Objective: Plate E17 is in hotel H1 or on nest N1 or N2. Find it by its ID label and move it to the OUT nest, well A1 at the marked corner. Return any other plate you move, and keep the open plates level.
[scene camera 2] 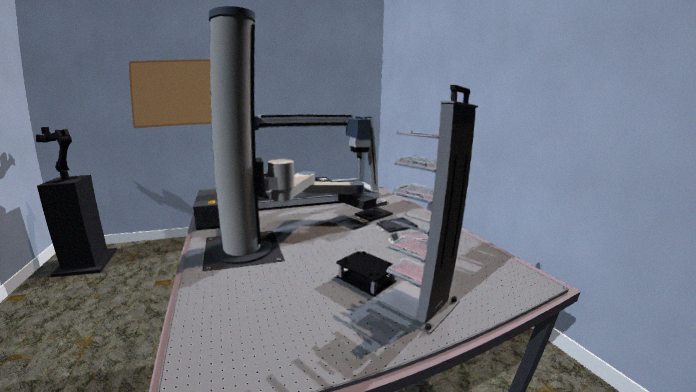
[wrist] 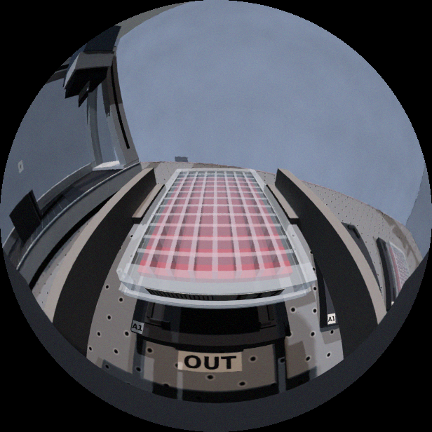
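Where they show: gripper, fingertip midpoint: [scene camera 2: 378, 199]; arm's base, origin of the base link: [scene camera 2: 242, 251].
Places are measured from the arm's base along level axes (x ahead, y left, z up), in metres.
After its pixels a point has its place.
My gripper [wrist: 215, 176] is shut on a clear plate with pink wells [wrist: 215, 225], held by its long sides. The plate looks level and is above the OUT nest [wrist: 215, 320], whose OUT label and left-front A1 mark show in the wrist view. The plate's near side bears a dark barcode-like strip; I cannot read an ID there. In scene camera 2 the gripper and held plate cannot be made out at the arm's far end. Hotel H1 [scene camera 2: 456, 200] @(y -0.600, x 0.493, z 0.349 m) stands at the right, with several pink plates on its shelves.
Another nest [wrist: 327, 295] with an A1 mark lies right of OUT; farther right is a pink plate [wrist: 400, 265]. A raised black stand [scene camera 2: 364, 263] @(y -0.353, x 0.373, z 0.073 m) is near the hotel. The arm's column [scene camera 2: 232, 135] @(y -0.075, x -0.003, z 0.467 m) stands left, and a gantry head [scene camera 2: 358, 131] @(y 0.465, x 0.704, z 0.430 m) hangs at the back.
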